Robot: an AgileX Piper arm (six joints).
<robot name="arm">
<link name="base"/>
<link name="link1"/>
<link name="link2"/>
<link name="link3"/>
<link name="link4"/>
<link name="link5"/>
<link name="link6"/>
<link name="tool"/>
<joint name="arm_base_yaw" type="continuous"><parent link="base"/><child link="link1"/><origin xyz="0 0 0.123"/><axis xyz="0 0 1"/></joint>
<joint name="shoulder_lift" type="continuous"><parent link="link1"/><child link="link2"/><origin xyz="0 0 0"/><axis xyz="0 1 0"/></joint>
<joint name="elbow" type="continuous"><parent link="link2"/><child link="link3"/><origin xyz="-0.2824 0 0.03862"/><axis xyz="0 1 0"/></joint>
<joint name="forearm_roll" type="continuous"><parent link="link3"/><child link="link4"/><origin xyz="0.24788 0 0.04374"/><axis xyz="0.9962 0 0.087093"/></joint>
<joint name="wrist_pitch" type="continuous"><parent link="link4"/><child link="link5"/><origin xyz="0 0 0"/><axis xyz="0 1 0"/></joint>
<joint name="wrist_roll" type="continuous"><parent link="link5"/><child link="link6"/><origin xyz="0.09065 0 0.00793"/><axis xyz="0.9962 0 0.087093"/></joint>
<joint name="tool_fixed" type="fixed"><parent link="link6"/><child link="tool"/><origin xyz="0 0 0" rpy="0 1.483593 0"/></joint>
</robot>
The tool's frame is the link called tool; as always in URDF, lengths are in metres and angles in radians. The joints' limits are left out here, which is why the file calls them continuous.
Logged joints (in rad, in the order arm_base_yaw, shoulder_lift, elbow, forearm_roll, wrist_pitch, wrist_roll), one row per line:
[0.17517, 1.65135, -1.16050, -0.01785, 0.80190, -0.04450]
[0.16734, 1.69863, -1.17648, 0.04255, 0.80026, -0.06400]
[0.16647, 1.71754, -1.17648, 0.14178, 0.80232, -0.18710]
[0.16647, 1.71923, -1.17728, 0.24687, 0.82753, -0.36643]
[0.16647, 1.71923, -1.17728, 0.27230, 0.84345, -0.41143]
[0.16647, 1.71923, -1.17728, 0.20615, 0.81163, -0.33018]
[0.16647, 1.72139, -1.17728, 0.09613, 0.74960, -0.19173]
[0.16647, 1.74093, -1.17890, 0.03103, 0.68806, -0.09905]
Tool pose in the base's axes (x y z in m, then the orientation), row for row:
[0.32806, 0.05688, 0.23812, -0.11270, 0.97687, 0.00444, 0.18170]
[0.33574, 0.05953, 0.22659, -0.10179, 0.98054, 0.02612, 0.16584]
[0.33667, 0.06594, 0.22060, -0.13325, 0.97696, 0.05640, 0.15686]
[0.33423, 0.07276, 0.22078, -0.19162, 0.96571, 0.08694, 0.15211]
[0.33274, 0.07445, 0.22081, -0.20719, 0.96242, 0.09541, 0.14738]
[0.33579, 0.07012, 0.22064, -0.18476, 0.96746, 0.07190, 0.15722]
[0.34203, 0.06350, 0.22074, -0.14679, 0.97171, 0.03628, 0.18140]
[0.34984, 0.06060, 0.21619, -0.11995, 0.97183, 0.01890, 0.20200]
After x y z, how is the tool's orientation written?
As a quaternion, x y z w.
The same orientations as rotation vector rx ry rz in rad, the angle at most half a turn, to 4 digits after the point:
[-0.3182, 2.7578, 0.0125]
[-0.2899, 2.7924, 0.0744]
[-0.3814, 2.7961, 0.1614]
[-0.5499, 2.7712, 0.2495]
[-0.5961, 2.7690, 0.2745]
[-0.5287, 2.7683, 0.2057]
[-0.4145, 2.7438, 0.1024]
[-0.3349, 2.7137, 0.0528]

